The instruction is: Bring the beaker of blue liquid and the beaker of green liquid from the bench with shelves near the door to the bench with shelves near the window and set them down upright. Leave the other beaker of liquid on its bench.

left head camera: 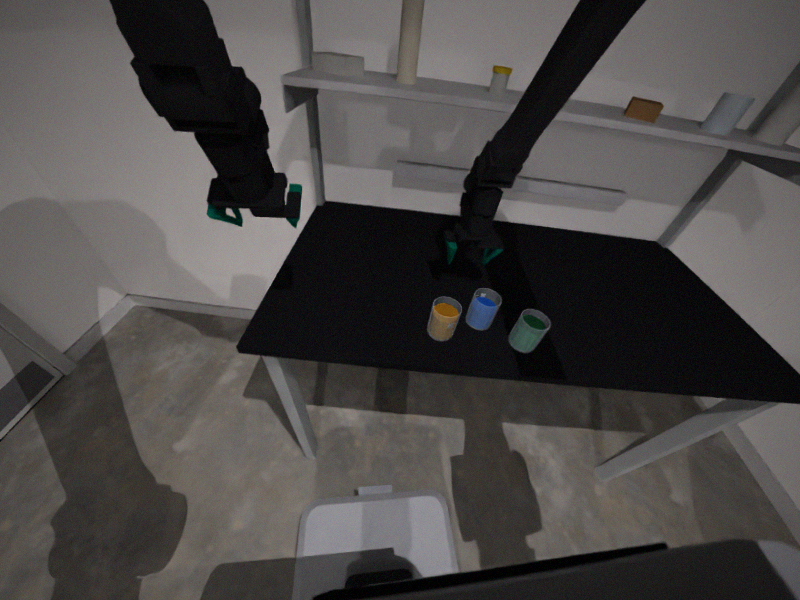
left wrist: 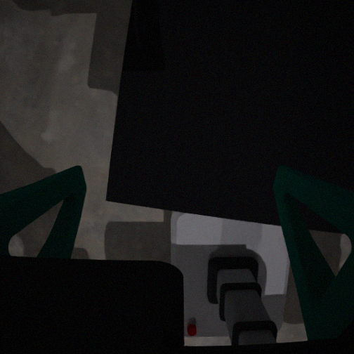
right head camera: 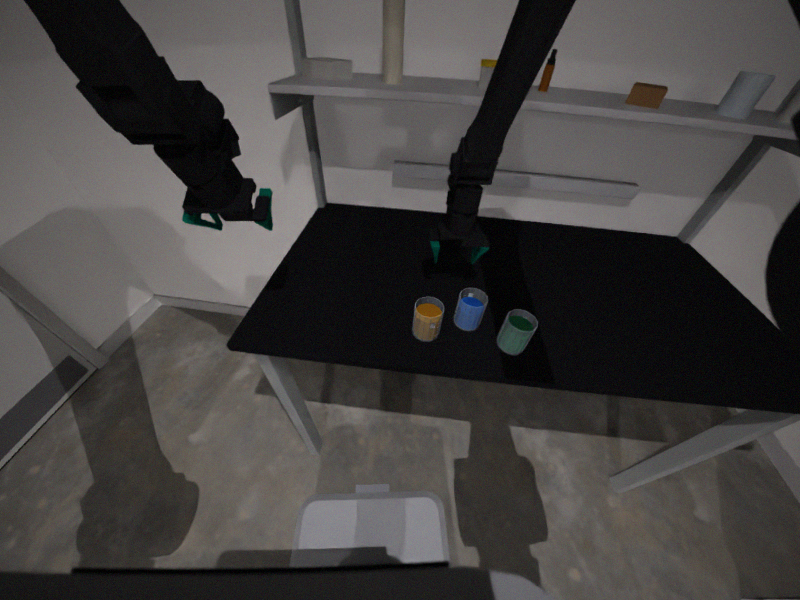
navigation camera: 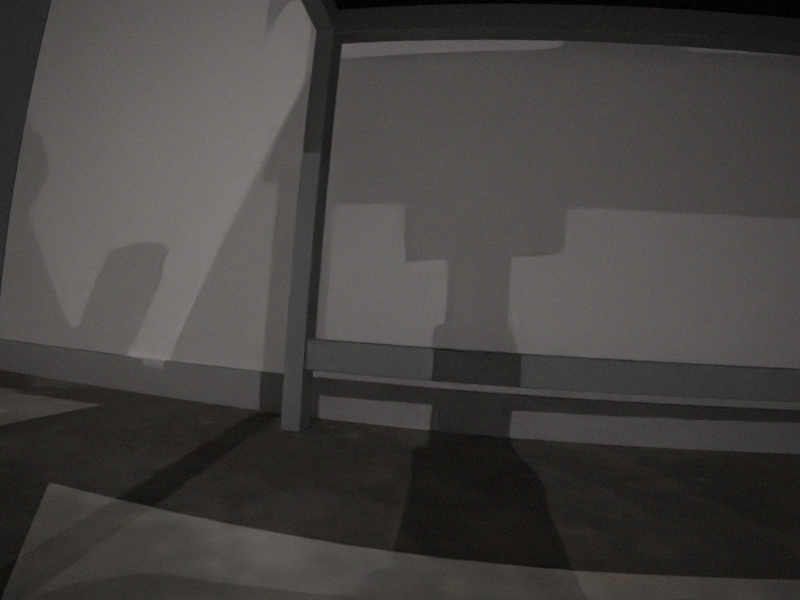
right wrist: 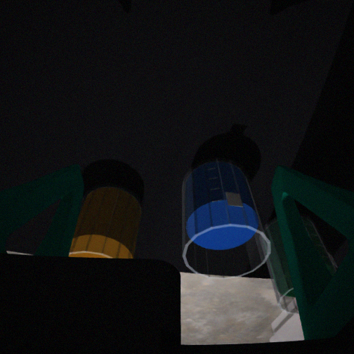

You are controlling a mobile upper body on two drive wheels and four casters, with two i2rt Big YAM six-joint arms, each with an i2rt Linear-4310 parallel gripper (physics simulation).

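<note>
The beaker of blue liquid [left head camera: 482, 311] [right head camera: 469, 311] [right wrist: 222, 225] stands upright on the black bench top [left head camera: 361, 258] [right head camera: 348, 258], between the beaker of orange liquid [left head camera: 443, 320] [right head camera: 427, 320] [right wrist: 107, 225] and the beaker of green liquid [left head camera: 528, 332] [right head camera: 516, 333] [right wrist: 285, 255]. My right gripper [left head camera: 471, 255] [right head camera: 457, 253] [right wrist: 177, 175] is open and empty, low behind the blue beaker; that beaker shows between its fingertips in the right wrist view. My left gripper [left head camera: 261, 219] [right head camera: 235, 222] [left wrist: 179, 175] is open and empty, off the bench's left end.
A shelf [left head camera: 452, 94] [right head camera: 432, 91] above the bench's back holds a tall cream cylinder [left head camera: 409, 45] [right head camera: 392, 45], a yellow-lidded jar [left head camera: 499, 80], a brown box [left head camera: 643, 109] [right head camera: 646, 95] and other items. A bench leg [navigation camera: 302, 258] shows in the navigation view, with a wall behind.
</note>
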